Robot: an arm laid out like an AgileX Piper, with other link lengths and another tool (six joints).
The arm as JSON. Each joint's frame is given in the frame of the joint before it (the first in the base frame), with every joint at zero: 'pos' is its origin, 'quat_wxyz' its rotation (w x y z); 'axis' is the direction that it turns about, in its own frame. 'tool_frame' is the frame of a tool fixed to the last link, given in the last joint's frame.
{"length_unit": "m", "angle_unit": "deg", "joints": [
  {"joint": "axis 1", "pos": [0.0, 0.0, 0.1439], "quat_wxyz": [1.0, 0.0, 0.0, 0.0], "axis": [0.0, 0.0, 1.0]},
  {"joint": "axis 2", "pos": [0.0, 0.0, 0.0], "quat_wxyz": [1.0, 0.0, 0.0, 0.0], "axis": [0.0, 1.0, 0.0]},
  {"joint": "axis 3", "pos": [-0.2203, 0.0, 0.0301], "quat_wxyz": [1.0, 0.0, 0.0, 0.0], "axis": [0.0, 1.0, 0.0]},
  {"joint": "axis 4", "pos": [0.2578, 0.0, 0.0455], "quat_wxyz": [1.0, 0.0, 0.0, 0.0], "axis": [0.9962, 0.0, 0.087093]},
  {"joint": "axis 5", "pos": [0.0, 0.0, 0.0], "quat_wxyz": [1.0, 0.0, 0.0, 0.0], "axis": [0.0, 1.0, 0.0]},
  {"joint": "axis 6", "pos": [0.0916, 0.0, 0.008], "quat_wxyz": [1.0, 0.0, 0.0, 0.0], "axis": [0.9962, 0.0, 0.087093]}
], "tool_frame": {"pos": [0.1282, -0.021, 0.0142], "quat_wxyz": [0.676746, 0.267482, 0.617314, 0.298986]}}
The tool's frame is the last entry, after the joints.
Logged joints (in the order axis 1, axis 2, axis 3, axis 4, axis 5, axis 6), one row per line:
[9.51, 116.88, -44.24, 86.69, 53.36, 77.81]
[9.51, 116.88, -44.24, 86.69, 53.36, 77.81]
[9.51, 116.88, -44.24, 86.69, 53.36, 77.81]
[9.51, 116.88, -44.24, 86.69, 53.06, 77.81]
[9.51, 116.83, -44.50, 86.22, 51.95, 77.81]
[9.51, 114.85, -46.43, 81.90, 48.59, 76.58]
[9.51, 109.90, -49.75, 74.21, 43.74, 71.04]
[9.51, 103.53, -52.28, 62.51, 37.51, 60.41]
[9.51, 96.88, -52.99, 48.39, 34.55, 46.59]
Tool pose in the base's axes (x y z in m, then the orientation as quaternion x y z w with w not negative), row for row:
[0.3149, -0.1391, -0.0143, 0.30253, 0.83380, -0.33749, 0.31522]
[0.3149, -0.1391, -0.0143, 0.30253, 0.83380, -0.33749, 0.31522]
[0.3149, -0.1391, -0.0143, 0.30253, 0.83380, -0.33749, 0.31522]
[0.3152, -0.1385, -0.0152, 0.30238, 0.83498, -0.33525, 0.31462]
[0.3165, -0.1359, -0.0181, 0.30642, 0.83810, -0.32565, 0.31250]
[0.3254, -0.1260, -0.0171, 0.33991, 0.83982, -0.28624, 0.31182]
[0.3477, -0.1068, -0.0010, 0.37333, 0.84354, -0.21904, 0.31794]
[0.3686, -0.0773, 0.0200, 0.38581, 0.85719, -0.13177, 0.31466]
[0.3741, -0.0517, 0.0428, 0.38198, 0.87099, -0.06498, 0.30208]
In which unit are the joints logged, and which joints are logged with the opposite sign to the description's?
The joints are logged in degrees. Opposite sign: axis 4.
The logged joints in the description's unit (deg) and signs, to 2 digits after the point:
[9.51, 116.88, -44.24, -86.69, 53.36, 77.81]
[9.51, 116.88, -44.24, -86.69, 53.36, 77.81]
[9.51, 116.88, -44.24, -86.69, 53.36, 77.81]
[9.51, 116.88, -44.24, -86.69, 53.06, 77.81]
[9.51, 116.83, -44.50, -86.22, 51.95, 77.81]
[9.51, 114.85, -46.43, -81.90, 48.59, 76.58]
[9.51, 109.90, -49.75, -74.21, 43.74, 71.04]
[9.51, 103.53, -52.28, -62.51, 37.51, 60.41]
[9.51, 96.88, -52.99, -48.39, 34.55, 46.59]

